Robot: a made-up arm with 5 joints.
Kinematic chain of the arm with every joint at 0, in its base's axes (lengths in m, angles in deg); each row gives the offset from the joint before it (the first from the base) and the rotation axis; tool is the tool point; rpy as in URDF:
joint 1: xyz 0.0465 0 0.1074 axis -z
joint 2: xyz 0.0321 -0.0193 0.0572 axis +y
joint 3: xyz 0.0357 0 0.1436 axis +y
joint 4: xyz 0.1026 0 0.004 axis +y
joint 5: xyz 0.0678 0.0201 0 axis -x
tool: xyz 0 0 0 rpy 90 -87.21 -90
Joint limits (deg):
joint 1: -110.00..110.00
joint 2: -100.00..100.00
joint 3: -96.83..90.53
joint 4: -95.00..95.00
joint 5: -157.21..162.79
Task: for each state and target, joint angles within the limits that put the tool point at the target. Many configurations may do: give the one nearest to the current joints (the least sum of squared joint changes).
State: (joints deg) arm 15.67 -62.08 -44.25 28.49 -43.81
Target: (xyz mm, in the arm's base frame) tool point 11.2 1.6 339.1
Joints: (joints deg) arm 1.30 -84.67 1.68 62.90 -43.81
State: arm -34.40 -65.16 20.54 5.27 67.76
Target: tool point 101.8 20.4 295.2
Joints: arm -19.47 -75.30 48.22 19.14 67.76
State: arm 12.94 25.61 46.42 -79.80 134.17
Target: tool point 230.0 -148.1 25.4
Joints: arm 39.10 76.77 16.87 -62.90 134.17
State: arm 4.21 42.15 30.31 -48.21 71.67
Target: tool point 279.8 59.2 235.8
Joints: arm -14.05 13.18 32.84 -55.01 71.67
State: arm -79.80 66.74 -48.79 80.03 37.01
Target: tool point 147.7 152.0 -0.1
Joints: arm -56.09 90.74 -33.88 83.31 37.01
